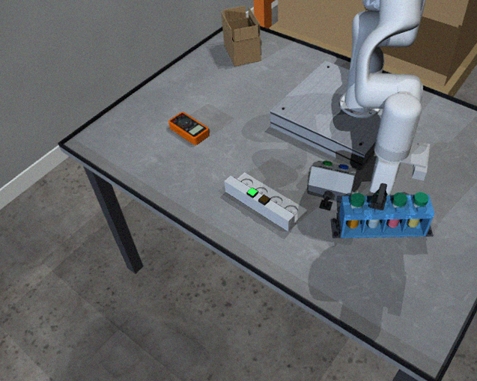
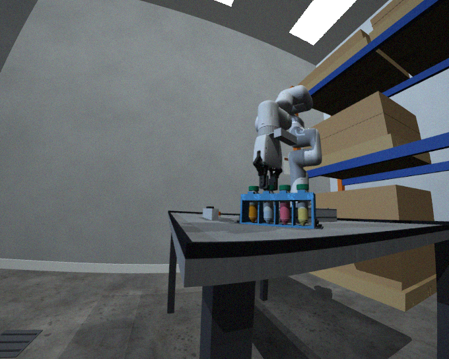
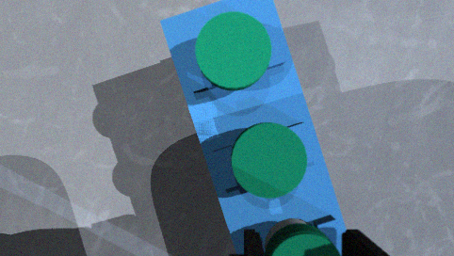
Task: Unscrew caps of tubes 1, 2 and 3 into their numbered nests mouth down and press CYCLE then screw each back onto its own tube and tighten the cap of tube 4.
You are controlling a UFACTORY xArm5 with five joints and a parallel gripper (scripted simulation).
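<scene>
Now: hand 1 cm above the threaded neck. From my hand the other things lie so: green key 19 cm to the right, 8 cm behind, 6 cm below; blue key 14 cm to the right, 9 cm behind, 6 cm below; key housing 16 cm to the right, 8 cm below, 7 cm behind.
</scene>
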